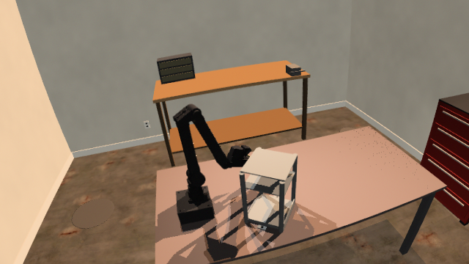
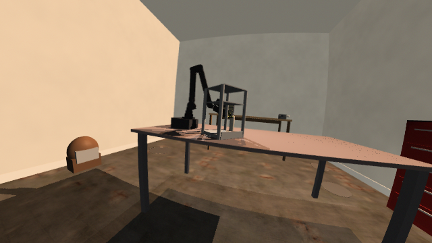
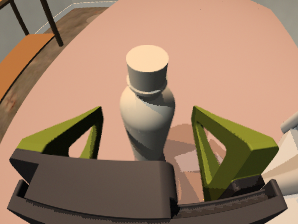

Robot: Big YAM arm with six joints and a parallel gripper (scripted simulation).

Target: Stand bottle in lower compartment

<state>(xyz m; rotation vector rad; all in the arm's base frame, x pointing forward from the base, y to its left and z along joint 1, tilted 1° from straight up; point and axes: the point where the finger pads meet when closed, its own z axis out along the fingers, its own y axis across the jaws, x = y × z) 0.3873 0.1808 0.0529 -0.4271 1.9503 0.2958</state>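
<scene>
My hand is 2 cm above the pale bottle, 1 cm to the right of it and 1 cm short of it. From my hand the other things lie so: shelving unit (31 cm to the right, 4 cm above, 3 cm ahead).
</scene>
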